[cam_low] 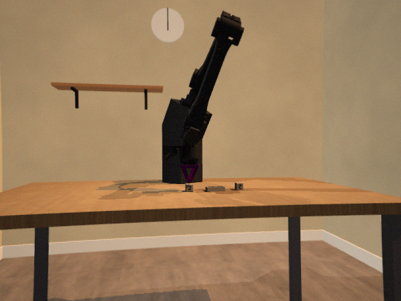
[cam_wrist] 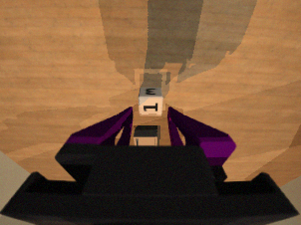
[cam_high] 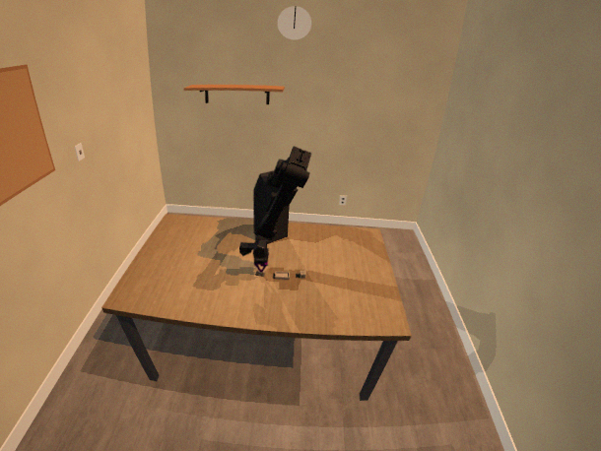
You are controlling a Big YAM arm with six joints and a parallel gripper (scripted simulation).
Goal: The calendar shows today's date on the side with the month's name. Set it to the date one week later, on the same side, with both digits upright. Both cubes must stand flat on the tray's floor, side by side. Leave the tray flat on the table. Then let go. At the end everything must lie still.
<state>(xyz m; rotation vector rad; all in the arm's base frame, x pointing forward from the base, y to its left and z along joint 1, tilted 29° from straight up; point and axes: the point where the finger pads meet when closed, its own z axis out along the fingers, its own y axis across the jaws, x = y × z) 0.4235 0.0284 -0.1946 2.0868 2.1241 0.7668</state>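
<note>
Right now the tray is 110 mm to the left of my hand and 40 mm below it.
</note>
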